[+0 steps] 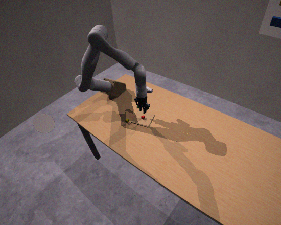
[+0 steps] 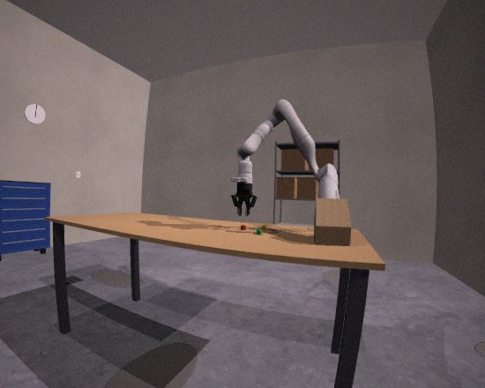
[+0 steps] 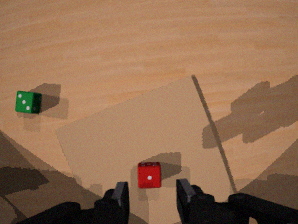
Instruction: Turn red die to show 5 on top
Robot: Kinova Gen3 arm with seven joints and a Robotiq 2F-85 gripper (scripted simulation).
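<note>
Now: the red die 8 cm below my hand. Also, from my hand: tan mat 9 cm below; then yellow die 7 cm behind, 10 cm to the right, 8 cm below; then green die 11 cm behind, 7 cm to the left, 8 cm below.
</note>
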